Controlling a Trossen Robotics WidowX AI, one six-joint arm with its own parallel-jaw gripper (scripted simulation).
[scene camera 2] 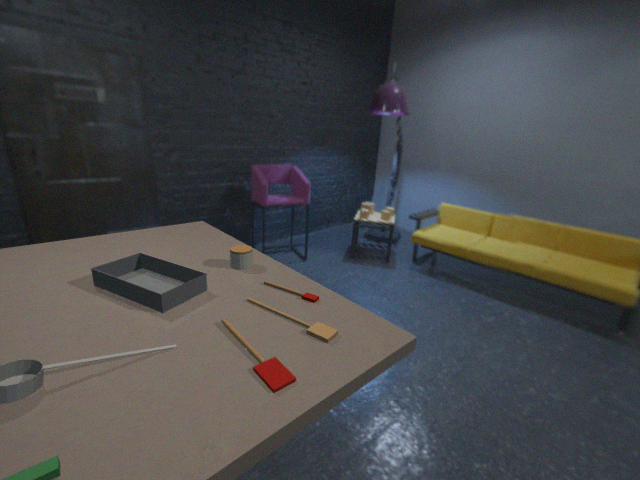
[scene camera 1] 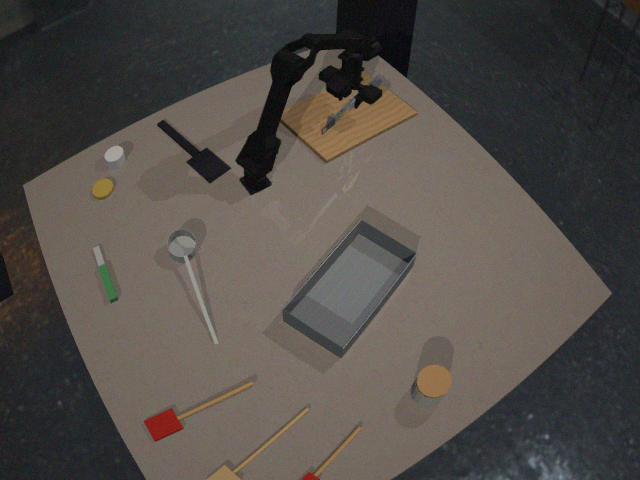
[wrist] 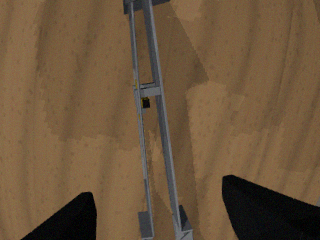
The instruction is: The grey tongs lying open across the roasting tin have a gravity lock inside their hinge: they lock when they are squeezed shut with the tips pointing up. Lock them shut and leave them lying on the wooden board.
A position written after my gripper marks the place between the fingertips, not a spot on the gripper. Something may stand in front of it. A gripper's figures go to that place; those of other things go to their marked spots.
Labels:
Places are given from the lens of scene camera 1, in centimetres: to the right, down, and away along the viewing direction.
my gripper (scene camera 1: 348, 104): 8, -40, 171
cork-lidded jar (scene camera 1: 433, 382): 24, 30, 120
black spatula (scene camera 1: 207, 164): -31, -21, 161
wooden board (scene camera 1: 305, 119): -4, -35, 171
The marked spots on the wooden board and the cork-lidded jar are 87 cm apart.

